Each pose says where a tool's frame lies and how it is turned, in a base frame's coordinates. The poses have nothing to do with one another.
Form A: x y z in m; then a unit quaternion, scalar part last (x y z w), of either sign.
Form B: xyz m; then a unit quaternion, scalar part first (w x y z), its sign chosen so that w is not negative. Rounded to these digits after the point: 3 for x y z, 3 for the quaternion.
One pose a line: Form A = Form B
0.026 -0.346 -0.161 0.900 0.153 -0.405 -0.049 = 0.026 -0.346 -0.161 0.049 -0.900 -0.153 0.405
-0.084 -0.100 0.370 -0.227 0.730 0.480 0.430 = -0.084 -0.100 0.370 0.430 -0.227 0.730 0.480
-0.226 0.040 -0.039 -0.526 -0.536 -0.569 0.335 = -0.226 0.040 -0.039 0.335 -0.526 -0.536 -0.569
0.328 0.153 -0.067 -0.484 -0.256 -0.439 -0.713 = 0.328 0.153 -0.067 0.713 0.484 0.256 0.439
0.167 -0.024 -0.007 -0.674 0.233 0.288 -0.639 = 0.167 -0.024 -0.007 0.639 0.674 -0.233 -0.288
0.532 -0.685 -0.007 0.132 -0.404 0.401 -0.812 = 0.532 -0.685 -0.007 0.812 -0.132 0.404 -0.401
